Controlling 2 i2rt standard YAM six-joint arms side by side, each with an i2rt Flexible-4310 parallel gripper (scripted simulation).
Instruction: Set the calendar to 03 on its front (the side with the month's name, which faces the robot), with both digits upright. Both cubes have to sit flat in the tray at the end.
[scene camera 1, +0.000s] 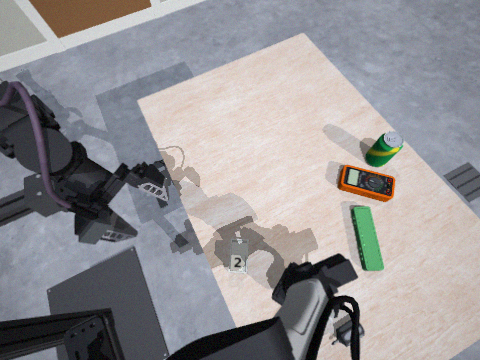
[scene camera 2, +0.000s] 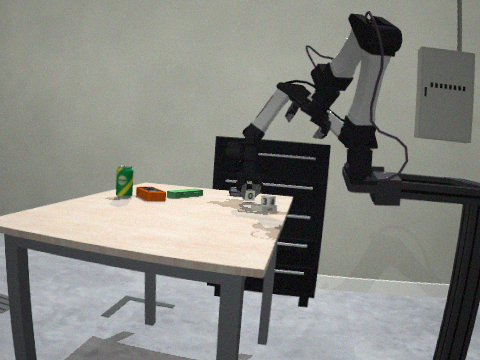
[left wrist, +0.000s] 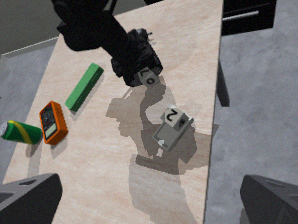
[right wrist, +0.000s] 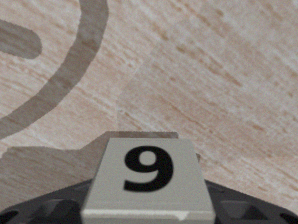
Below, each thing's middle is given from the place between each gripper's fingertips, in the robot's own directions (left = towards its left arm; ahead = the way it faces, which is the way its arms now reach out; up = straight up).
The green bar (scene camera 1: 371, 259) lies 260 mm ahead of my right hand, 30 mm to the left of it and 20 mm below it.
Now: left hand (scene camera 1: 152, 217) 480 mm short of the green bar, 190 mm to the left of it and 290 mm above it.
